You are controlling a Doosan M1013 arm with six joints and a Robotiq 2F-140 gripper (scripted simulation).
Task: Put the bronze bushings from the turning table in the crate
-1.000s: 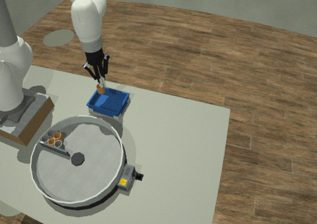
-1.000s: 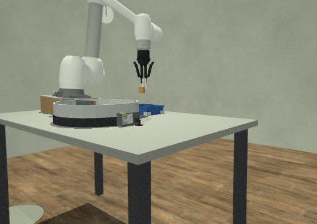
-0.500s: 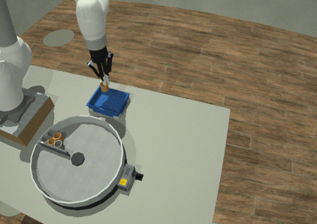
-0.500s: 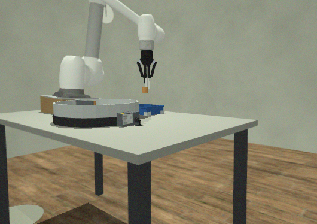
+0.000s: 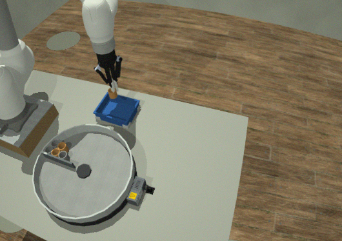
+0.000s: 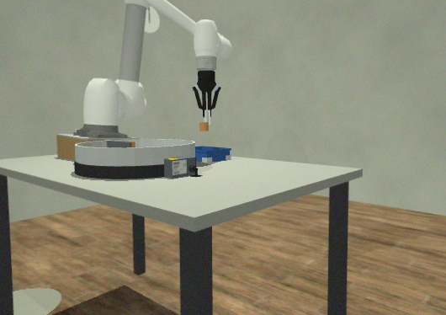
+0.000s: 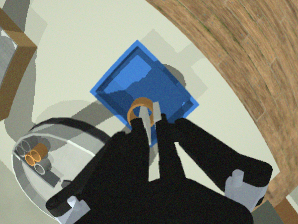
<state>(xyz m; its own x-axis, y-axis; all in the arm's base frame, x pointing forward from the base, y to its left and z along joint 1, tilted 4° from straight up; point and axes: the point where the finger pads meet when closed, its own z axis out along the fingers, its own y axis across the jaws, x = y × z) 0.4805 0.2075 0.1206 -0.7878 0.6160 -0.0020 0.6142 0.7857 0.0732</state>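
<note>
My gripper is now 16 cm above the crate, 1 cm to the left of it and 1 cm past it. From my hand the other things lie so: turning table: 37 cm to the right, 13 cm below, 2 cm behind.
</note>
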